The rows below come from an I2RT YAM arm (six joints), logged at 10 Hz.
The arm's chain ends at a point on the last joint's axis. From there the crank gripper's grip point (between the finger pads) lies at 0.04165 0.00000 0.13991 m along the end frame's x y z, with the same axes.
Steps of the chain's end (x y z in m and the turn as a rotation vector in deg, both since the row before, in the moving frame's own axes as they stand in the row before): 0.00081 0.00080 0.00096 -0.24 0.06 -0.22; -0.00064 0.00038 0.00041 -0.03 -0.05 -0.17; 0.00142 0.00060 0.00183 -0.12 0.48 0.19; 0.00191 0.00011 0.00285 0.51 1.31 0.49; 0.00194 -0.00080 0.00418 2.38 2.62 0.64
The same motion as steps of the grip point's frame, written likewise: 0.00096 0.00123 0.00092 -0.24 0.06 -0.22; -0.00076 0.00033 0.00045 -0.03 -0.05 -0.17; 0.00259 0.00103 0.00148 -0.12 0.48 0.19; 0.00510 -0.00076 0.00186 0.51 1.31 0.49; 0.00832 -0.00607 0.00202 2.38 2.62 0.64
